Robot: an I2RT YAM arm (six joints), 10 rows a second.
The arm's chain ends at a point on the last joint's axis. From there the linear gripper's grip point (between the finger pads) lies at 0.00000 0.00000 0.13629 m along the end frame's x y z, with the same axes.
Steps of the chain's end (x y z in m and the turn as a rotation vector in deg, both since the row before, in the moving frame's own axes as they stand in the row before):
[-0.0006 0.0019 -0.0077 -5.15 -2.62 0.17]
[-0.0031 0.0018 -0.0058 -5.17 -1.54 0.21]
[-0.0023 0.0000 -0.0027 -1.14 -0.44 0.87]
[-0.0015 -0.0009 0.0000 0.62 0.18 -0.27]
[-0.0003 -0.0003 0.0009 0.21 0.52 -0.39]
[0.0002 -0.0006 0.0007 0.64 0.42 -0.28]
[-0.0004 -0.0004 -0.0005 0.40 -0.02 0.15]
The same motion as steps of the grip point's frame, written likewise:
[-0.0068 0.0141 -0.0084 -5.15 -2.62 0.17]
[-0.0068 0.0141 -0.0064 -5.17 -1.54 0.21]
[-0.0034 0.0027 -0.0027 -1.14 -0.44 0.87]
[-0.0011 -0.0024 0.0000 0.62 0.18 -0.27]
[0.0009 -0.0008 0.0009 0.21 0.52 -0.39]
[0.0012 -0.0021 0.0007 0.64 0.42 -0.28]
[-0.0004 -0.0014 -0.0005 0.40 -0.02 0.15]

